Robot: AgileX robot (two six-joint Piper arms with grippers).
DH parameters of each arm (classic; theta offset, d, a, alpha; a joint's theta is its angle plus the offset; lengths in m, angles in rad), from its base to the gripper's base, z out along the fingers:
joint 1: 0 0.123 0 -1.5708
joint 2: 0.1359 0 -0.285 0
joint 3: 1.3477 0 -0.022 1.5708
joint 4: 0 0.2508 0 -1.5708
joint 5: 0 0 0.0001 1.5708
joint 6: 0 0.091 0 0
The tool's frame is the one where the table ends.
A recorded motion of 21 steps. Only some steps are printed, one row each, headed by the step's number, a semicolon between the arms.
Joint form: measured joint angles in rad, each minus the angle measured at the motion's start. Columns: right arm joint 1, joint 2, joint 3, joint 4, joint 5, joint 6; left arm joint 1, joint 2, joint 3, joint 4, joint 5, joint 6.
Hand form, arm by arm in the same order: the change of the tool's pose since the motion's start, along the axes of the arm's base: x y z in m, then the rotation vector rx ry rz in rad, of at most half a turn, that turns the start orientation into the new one. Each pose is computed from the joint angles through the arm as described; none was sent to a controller.
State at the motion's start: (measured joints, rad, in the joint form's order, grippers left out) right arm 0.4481 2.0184 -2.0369 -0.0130 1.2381 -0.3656; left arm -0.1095 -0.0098 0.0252 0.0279 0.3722 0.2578
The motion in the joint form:
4: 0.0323 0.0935 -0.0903 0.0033 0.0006 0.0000; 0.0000 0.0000 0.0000 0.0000 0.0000 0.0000
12: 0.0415 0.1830 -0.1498 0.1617 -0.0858 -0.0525; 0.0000 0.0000 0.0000 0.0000 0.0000 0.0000
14: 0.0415 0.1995 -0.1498 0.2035 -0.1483 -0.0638; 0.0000 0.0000 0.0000 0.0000 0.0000 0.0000
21: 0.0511 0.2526 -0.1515 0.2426 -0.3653 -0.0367; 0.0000 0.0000 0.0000 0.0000 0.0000 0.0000
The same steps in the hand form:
4: 0.0124 0.0229 -0.0166 0.0012 0.0049 0.0326; 0.0000 0.0000 0.0000 0.0000 0.0000 0.0000
12: 0.0263 0.0501 -0.0377 0.1483 0.0125 0.0969; 0.0000 0.0000 0.0000 0.0000 0.0000 0.0000
14: 0.0317 0.0563 -0.0425 0.2016 -0.0140 0.1009; 0.0000 0.0000 0.0000 0.0000 0.0000 0.0000
21: 0.0503 0.0725 -0.0572 0.3185 -0.1364 0.0552; 0.0000 0.0000 0.0000 0.0000 0.0000 0.0000

